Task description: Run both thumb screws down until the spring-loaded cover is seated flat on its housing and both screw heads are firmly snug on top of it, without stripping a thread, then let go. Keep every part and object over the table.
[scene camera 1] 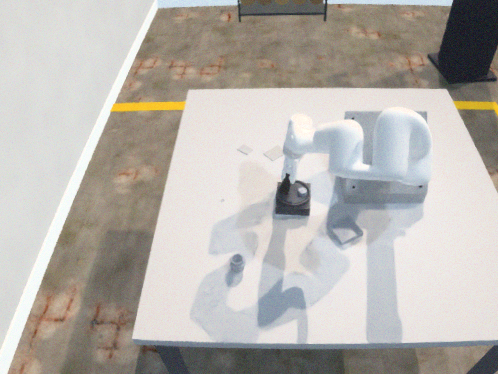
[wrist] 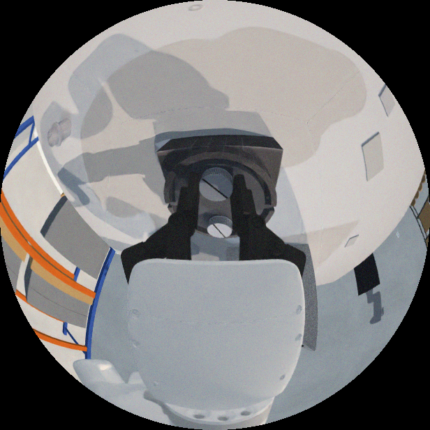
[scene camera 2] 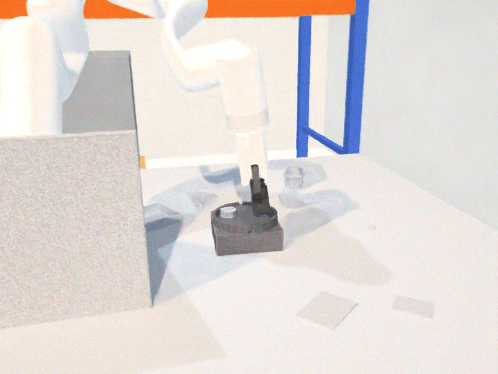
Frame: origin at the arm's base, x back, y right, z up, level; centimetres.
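Seen in the pictures: gripper, fingertip midpoint: (scene camera 1: 284,190) (scene camera 2: 261,209); arm's base, link origin: (scene camera 2: 28,188).
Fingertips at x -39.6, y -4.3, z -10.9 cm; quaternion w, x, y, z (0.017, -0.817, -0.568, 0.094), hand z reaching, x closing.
Offsets run from my fingertips to a thing's top centre.
A dark square housing @(dz -0.5, dx +3.2, dy -0.7 cm) (scene camera 1: 293,210) (scene camera 2: 249,243) (wrist: 167,155) stands on the table and bears a dark round cover @(dz -0.7, dx +3.2, dy -0.7 cm) (scene camera 1: 296,199) (scene camera 2: 244,219). My gripper (scene camera 1: 286,190) (scene camera 2: 261,211) (wrist: 215,184) points down at the cover, its black fingers shut on the far thumb screw (wrist: 216,185), one finger on each side of its knurled, slotted head. The fingers hide this screw in both scene views. The near thumb screw @(dz +0.4, dx +6.4, dy -1.3 cm) (scene camera 1: 302,191) (scene camera 2: 228,212) (wrist: 219,229), nearer the arm's base, is free, with its pale slotted head above the cover. Any gap under the cover or heads is too small to tell.
A grey open square frame @(dz -4.1, dx +18.9, dy -16.9 cm) (scene camera 1: 352,241) lies between the housing and the table's front edge. A small grey round part @(dz -1.2, dx -19.6, dy -26.3 cm) (scene camera 1: 237,262) (scene camera 2: 294,177) (wrist: 59,132) stands front left. Two thin flat squares @(dz -5.8, dx -11.6, dy +30.9 cm) (scene camera 1: 245,149) @(dz -5.8, dx +0.6, dy +26.9 cm) (scene camera 1: 273,152) lie behind the housing. The arm's grey base block (scene camera 1: 390,194) (scene camera 2: 70,225) is beside it.
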